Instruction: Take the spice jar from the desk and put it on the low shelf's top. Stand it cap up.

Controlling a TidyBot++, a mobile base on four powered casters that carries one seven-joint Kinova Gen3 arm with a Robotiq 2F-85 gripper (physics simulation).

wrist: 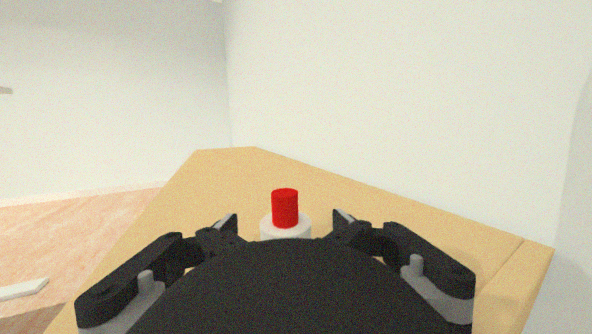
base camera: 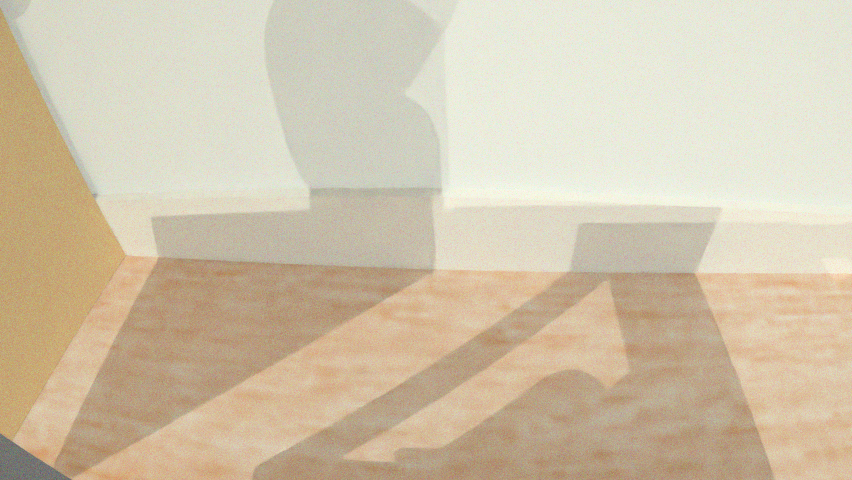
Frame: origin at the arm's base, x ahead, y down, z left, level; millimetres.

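Where they show: gripper, fingertip midpoint: (wrist: 285, 221).
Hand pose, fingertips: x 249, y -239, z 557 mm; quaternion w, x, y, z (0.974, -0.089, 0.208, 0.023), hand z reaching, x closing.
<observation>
After its pixels a point has its place.
The spice jar (wrist: 285, 209) @(z 528, x 236, y -267 mm), white with a red cap, stands upright, cap up, on the light wooden top of the low shelf (wrist: 210, 180) @(z 845, x 195, y -213 mm) in the wrist view. The gripper's dark palm hides the jar's lower part and its base. My gripper (wrist: 285, 221) @(z 557, x 249, y -239 mm) is open, with one fingertip on each side of the jar and a gap between each fingertip and the jar. A wooden side panel of the shelf (base camera: 41, 208) @(z 427, x 385, y 262 mm) shows at the left of the base view. The jar and the gripper do not show in the base view.
A white wall (wrist: 410, 100) @(z 585, x 476, y -361 mm) (base camera: 596, 107) @(z -104, x 446, y 221 mm) runs along the shelf's right side in the wrist view. Wood floor (wrist: 65, 235) @(z 2180, x -848, y 397 mm) (base camera: 357, 381) @(z 92, x 307, y 397 mm) lies to the shelf's left there and carries shadows in the base view. A flat white piece (wrist: 25, 288) shows at lower left.
</observation>
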